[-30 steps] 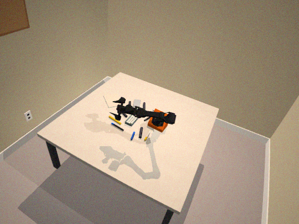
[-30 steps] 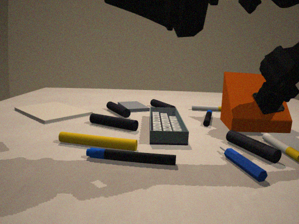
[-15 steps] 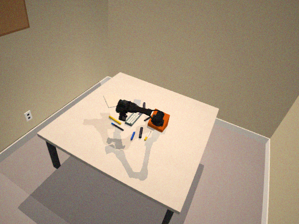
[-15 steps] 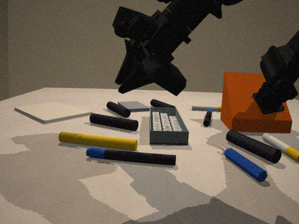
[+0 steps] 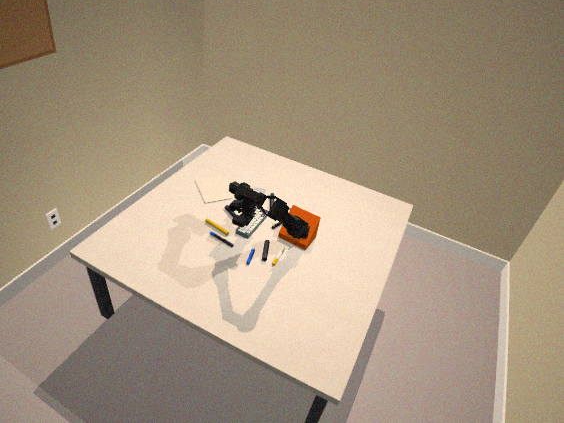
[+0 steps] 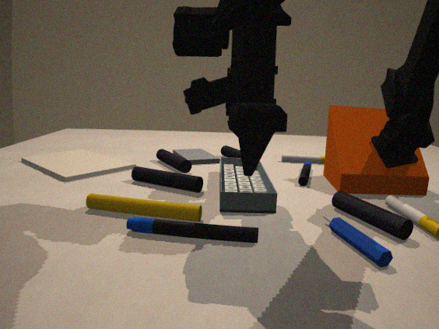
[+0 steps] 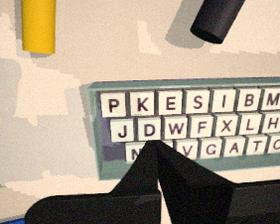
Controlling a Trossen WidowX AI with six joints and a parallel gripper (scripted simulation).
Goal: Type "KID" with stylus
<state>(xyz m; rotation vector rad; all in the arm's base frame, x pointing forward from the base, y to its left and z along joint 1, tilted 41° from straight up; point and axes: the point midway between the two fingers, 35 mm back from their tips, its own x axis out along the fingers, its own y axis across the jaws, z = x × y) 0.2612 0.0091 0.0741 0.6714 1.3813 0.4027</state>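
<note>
Right now my gripper tip is 90 mm past the blue stylus, 120 mm to the right of it and 30 mm above it. The rest, counted from my gripper tip: yellow cylinder 140 mm ahead, 40 mm to the left, 30 mm below; grey pad 50 mm ahead, 300 mm to the right, 30 mm below; white stylus tip 80 mm behind, 90 mm to the left, 30 mm below.
</note>
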